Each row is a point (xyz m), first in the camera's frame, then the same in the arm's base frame.
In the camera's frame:
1: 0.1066 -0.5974 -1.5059
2: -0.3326 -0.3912 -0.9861
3: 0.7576 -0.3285 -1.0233
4: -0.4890 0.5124 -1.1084
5: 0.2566 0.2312 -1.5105
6: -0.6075 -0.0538 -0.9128
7: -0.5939 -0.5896 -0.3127
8: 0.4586 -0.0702 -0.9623
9: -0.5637 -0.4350 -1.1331
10: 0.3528 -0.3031 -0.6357
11: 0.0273 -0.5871 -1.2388
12: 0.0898 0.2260 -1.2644
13: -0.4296 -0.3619 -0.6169
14: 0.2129 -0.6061 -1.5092
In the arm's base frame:
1: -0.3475 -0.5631 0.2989
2: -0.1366 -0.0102 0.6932
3: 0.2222 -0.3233 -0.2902
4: -0.6094 0.7277 0.3970
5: -0.5776 0.0704 -0.2060
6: -0.2926 0.3899 0.7949
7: 0.4118 0.2240 1.1465
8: 0.0734 0.0135 -0.1344
9: -0.3355 -0.0414 0.8840
10: 0.3940 0.0077 0.1289
11: -0.1511 -0.4045 0.4174
12: -0.4271 0.2342 -0.0087
13: 0.1344 0.2173 0.8393
14: -0.3072 -0.6056 0.2097

